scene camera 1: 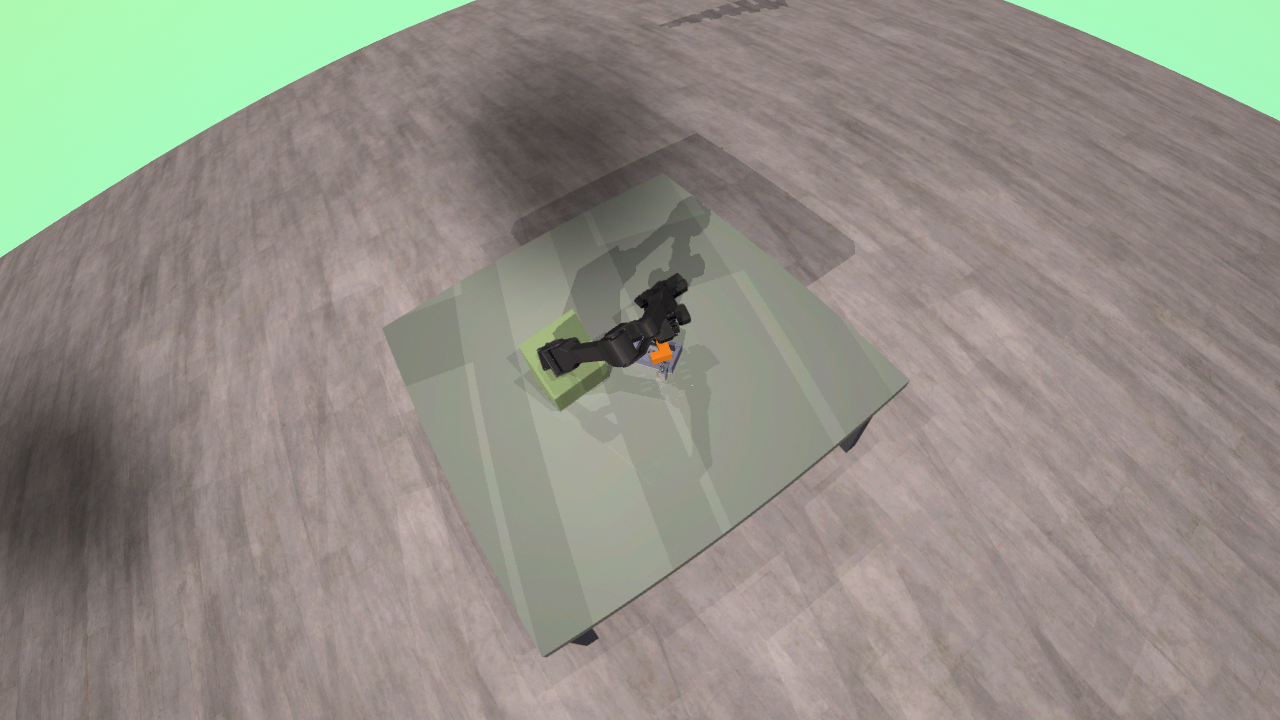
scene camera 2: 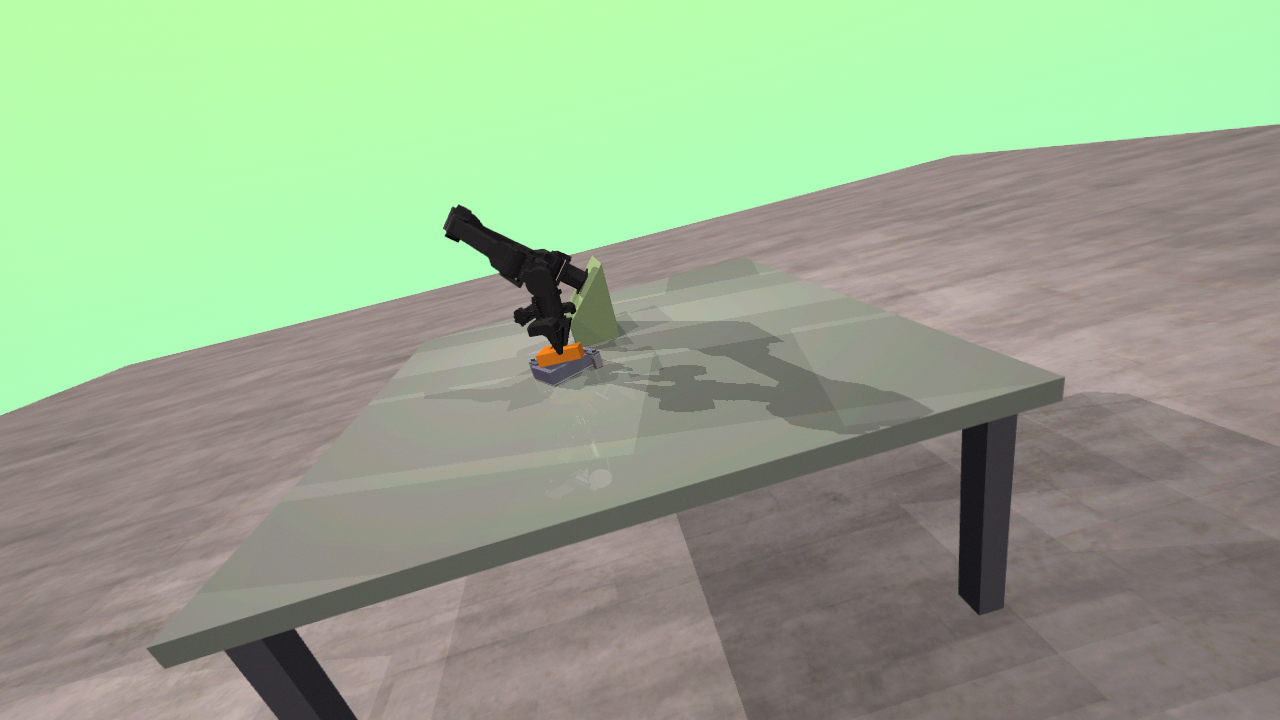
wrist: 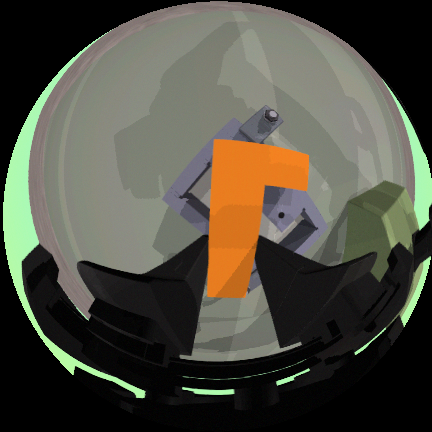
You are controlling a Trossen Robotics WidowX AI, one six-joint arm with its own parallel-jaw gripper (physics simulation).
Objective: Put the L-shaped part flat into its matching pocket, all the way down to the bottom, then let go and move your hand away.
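The orange L-shaped part lies over the grey-purple fixture, its broad face up. Its long arm runs crosswise to the fixture's diagonal edges in the wrist view, with the short arm at the far end pointing right. It covers much of the pocket, whose dark inner walls show on both sides. It stands above the rim in scene camera 2; whether it touches the rim cannot be told. My gripper is shut on the long arm.
A grey block with a bolt rises at the fixture's far corner. A green wedge-shaped block stands near the fixture beneath the arm's base. All stand on the grey-green table.
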